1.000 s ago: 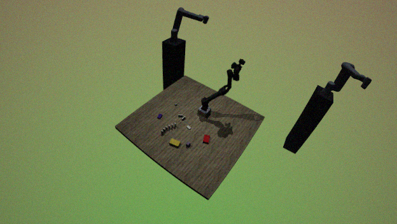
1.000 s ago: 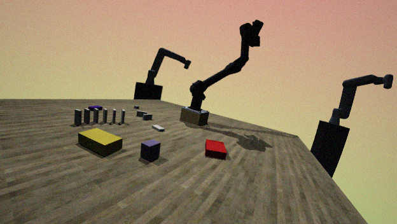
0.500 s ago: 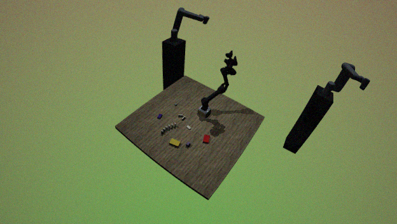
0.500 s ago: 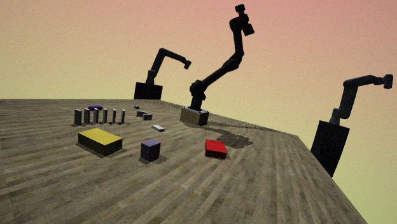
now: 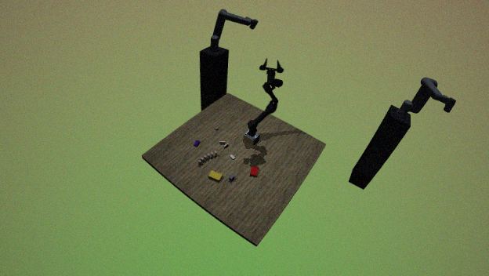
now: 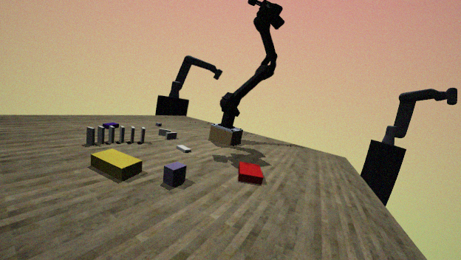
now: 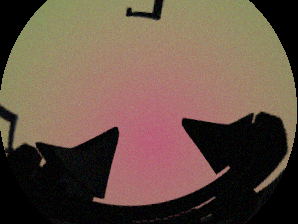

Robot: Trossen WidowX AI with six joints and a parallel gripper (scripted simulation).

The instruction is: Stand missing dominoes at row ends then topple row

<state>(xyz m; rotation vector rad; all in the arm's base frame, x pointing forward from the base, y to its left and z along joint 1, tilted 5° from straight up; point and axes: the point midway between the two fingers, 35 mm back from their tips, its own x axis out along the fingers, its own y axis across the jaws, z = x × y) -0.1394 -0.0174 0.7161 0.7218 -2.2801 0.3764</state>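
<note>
The lilac cube lies 640 mm ahead of my gripper tip, 100 mm to the left of it and 800 mm below it. Also, from my gripper tip: dark blue block (510 mm ahead, 390 mm to the right, 810 mm below); grey piece (240 mm ahead, 370 mm to the right, 810 mm below); red block (460 mm ahead, 210 mm to the left, 800 mm below).
</note>
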